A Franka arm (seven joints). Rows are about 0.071 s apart.
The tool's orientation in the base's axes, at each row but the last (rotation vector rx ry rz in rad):
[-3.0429 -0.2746 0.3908]
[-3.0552 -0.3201 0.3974]
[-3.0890 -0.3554 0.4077]
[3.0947 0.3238 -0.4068]
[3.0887 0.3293 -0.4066]
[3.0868 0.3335 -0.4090]
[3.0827 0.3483 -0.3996]
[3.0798 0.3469 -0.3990]
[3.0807 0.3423 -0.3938]
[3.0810 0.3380 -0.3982]
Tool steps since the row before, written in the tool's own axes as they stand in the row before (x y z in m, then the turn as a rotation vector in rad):
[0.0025 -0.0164 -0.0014 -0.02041 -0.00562 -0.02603]
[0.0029 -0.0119 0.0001 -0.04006 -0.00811 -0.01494]
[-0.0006 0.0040 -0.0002 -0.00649 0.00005 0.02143]
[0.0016 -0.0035 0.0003 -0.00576 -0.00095 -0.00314]
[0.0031 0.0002 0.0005 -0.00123 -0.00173 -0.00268]
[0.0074 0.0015 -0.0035 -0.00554 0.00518 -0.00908]
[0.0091 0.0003 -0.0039 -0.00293 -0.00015 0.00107]
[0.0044 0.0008 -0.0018 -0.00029 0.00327 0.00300]
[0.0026 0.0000 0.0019 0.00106 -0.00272 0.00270]
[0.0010 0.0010 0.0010 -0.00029 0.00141 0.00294]
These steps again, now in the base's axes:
[0.0000 0.0165 0.0021 -0.01371 0.00078 0.03061]
[0.0004 0.0122 0.0000 -0.03565 -0.00071 0.02495]
[0.0004 -0.0040 0.0002 -0.01159 -0.00202 -0.01905]
[0.0007 0.0037 -0.0006 -0.00484 -0.00014 0.00453]
[0.0028 0.0004 -0.0013 -0.00084 0.00153 0.00294]
[0.0082 0.0002 0.0014 -0.00180 -0.00588 0.01011]
[0.0096 0.0019 0.0015 -0.00306 -0.00054 -0.00029]
[0.0048 0.0003 0.0006 -0.00030 -0.00339 -0.00287]
[0.0020 0.0005 -0.0025 -0.00026 0.00276 -0.00285]
[0.0009 -0.0008 -0.0012 -0.00070 -0.00157 -0.00279]

